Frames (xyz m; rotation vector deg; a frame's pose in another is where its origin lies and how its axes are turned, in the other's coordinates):
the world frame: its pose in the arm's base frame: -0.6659 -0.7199 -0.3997 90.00 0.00 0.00
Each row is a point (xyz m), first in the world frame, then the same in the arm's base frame.
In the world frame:
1: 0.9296 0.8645 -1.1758
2: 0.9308 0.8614 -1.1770
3: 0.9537 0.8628 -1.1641
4: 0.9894 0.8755 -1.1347
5: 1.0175 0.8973 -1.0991
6: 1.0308 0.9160 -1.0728
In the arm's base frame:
1: 0.2637 0.4559 0.4648
2: 0.2649 0.4571 0.4617
3: 0.2878 0.4442 0.4631
4: 0.3235 0.4148 0.4758
5: 0.3516 0.3792 0.4976
6: 0.3649 0.3529 0.5163

